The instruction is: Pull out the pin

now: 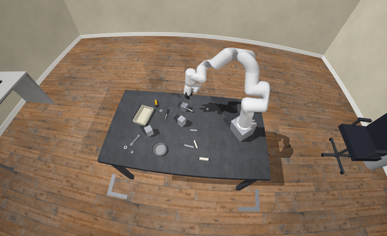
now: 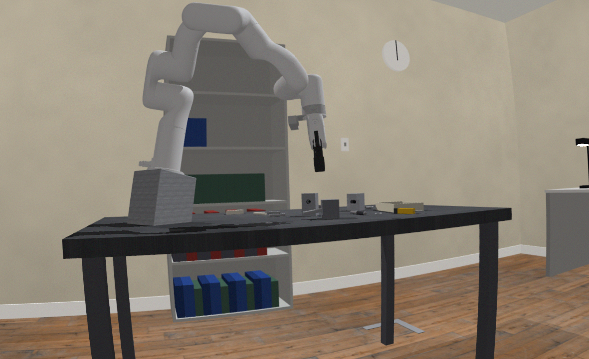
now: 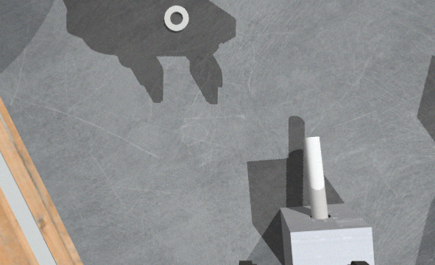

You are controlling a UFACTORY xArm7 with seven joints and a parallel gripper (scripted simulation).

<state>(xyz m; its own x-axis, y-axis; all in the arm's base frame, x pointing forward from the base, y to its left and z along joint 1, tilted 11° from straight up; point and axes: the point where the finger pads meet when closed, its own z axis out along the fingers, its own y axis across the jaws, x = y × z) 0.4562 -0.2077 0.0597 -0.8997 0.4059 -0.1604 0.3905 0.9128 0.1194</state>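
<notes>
Right now the pale pin is 40 mm to the left of my hand and 150 mm below it. Round my hand: round dish 170 mm ahead, 450 mm to the left, 160 mm below; then cream tray 390 mm ahead, 150 mm to the left, 160 mm below.
</notes>
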